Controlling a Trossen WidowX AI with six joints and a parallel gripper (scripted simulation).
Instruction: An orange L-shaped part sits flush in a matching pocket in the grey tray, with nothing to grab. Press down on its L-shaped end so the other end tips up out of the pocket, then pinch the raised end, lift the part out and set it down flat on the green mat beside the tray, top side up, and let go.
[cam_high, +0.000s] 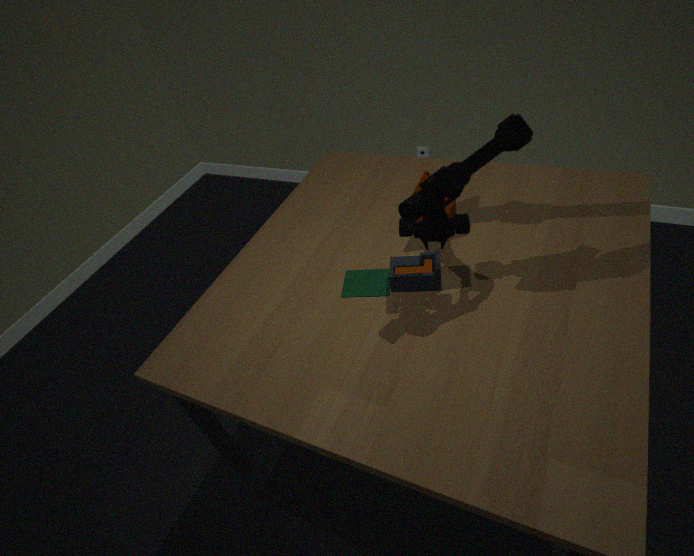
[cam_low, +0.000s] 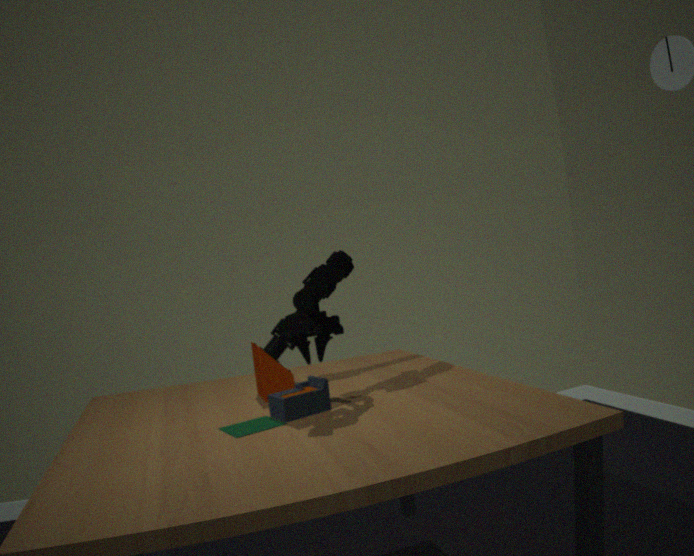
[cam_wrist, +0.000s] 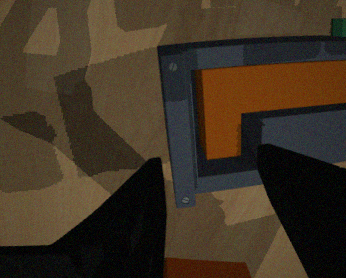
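The orange L-shaped part lies 90 mm below my gripper tip and 50 mm to the right of it. Also, from my gripper tip: green mat 210 mm to the right, 150 mm below, 40 mm ahead.
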